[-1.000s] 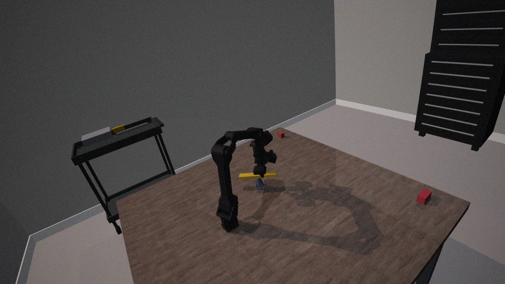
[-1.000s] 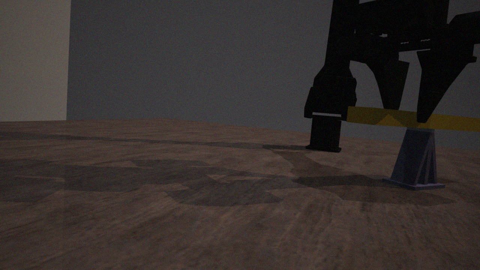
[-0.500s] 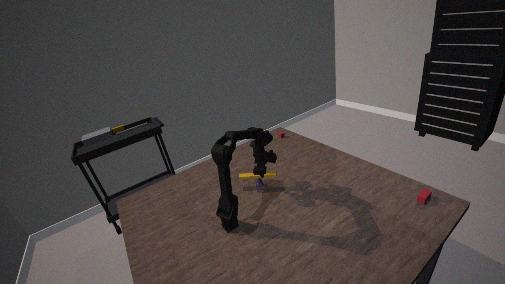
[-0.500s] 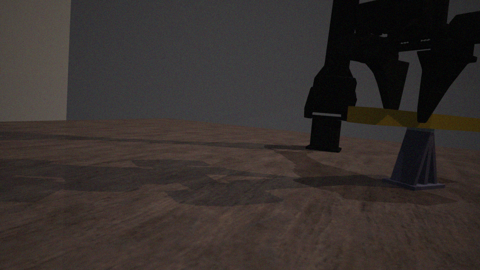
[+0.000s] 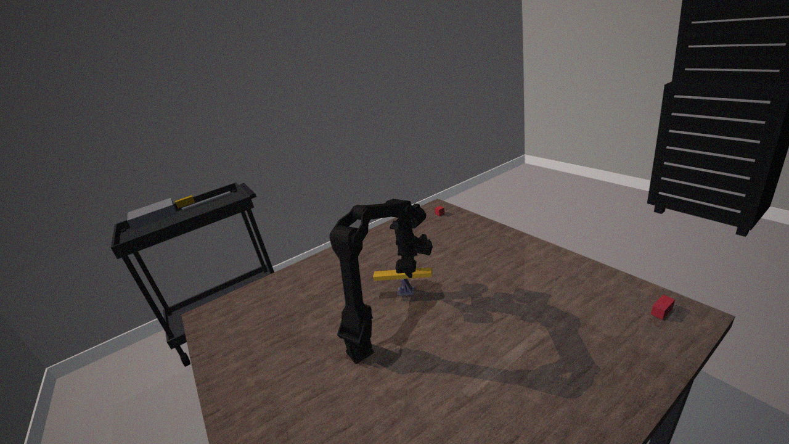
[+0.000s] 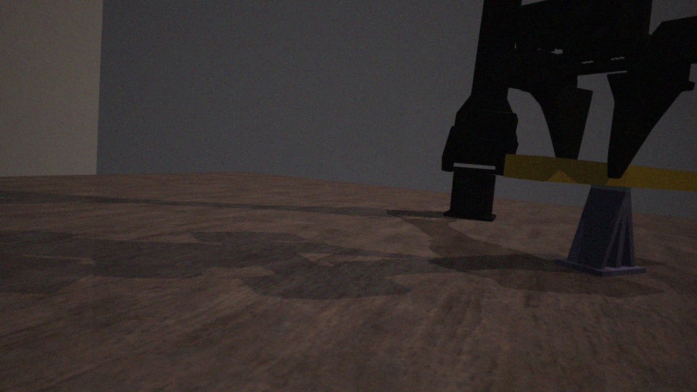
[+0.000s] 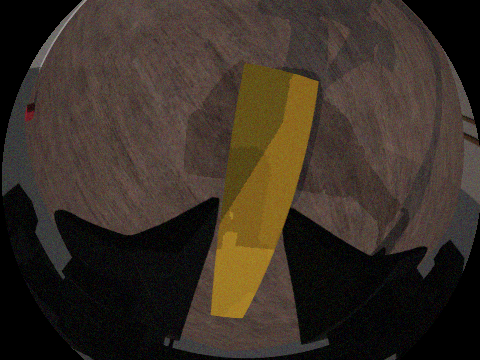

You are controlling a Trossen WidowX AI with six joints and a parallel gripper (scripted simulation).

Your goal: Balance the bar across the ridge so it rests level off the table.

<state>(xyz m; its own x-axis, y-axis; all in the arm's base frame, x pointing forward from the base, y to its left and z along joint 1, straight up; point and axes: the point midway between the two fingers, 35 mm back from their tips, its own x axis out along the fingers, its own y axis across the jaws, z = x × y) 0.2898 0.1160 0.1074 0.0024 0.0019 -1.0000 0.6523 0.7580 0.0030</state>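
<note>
My gripper tip is now 2 cm past the yellow bar and 2 cm to the right of it. From my gripper tip the other things lie so: small red cube (45 cm ahead, 38 cm to the left, 6 cm below).
</note>
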